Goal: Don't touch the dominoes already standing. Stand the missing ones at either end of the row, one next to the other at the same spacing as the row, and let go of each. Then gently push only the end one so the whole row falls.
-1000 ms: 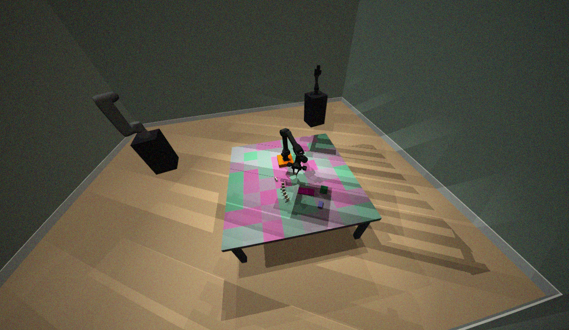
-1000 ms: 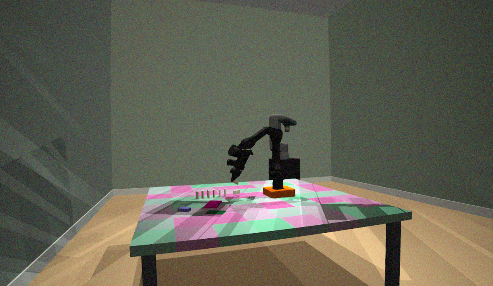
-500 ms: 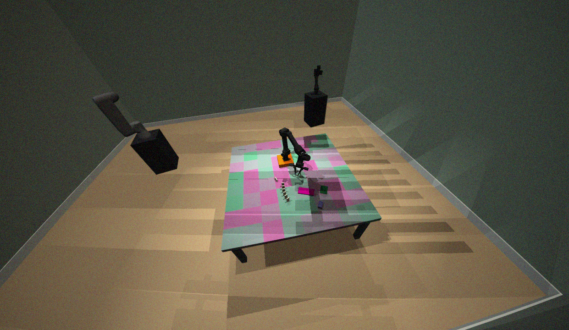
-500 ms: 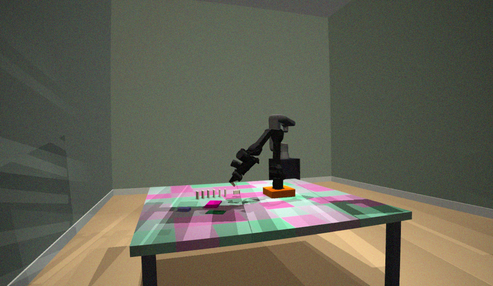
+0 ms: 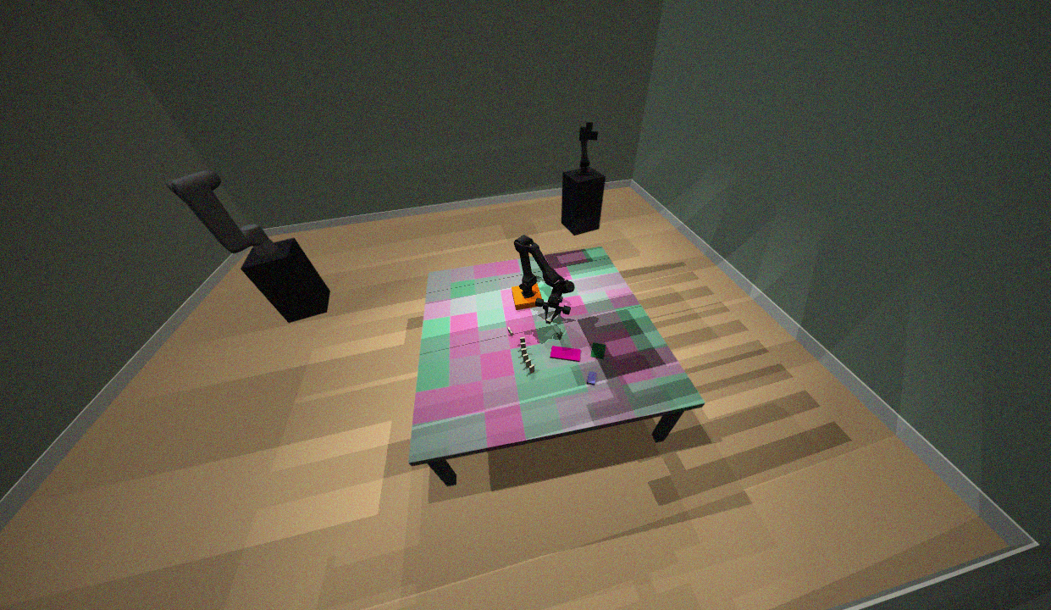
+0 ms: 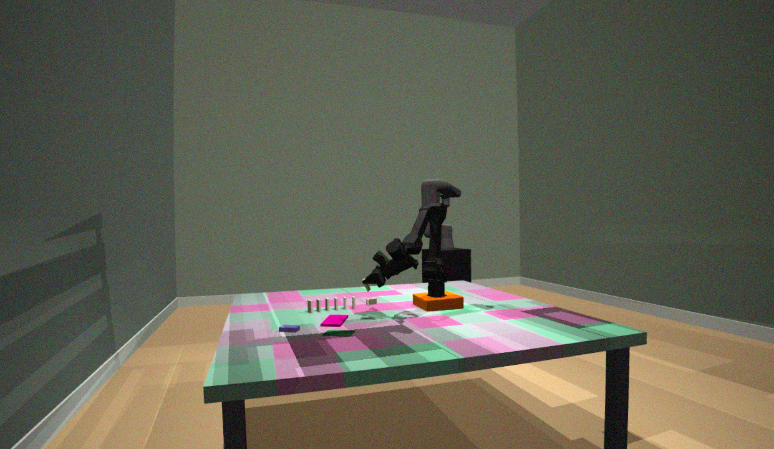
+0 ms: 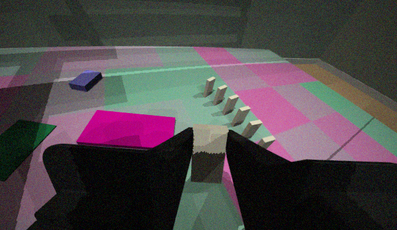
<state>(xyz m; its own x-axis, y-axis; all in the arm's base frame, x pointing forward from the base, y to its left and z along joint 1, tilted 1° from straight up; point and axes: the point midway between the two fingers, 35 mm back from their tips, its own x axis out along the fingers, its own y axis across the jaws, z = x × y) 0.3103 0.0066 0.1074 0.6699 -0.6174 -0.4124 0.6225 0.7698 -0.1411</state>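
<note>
Right now the magenta slab is 140 mm ahead of my gripper tip, 40 mm to the left of it and 130 mm below it. The rest, counted from my gripper tip: purple block 320 mm ahead, 80 mm to the left, 130 mm below; green flat piece 190 mm ahead, 200 mm to the left, 130 mm below.
</note>
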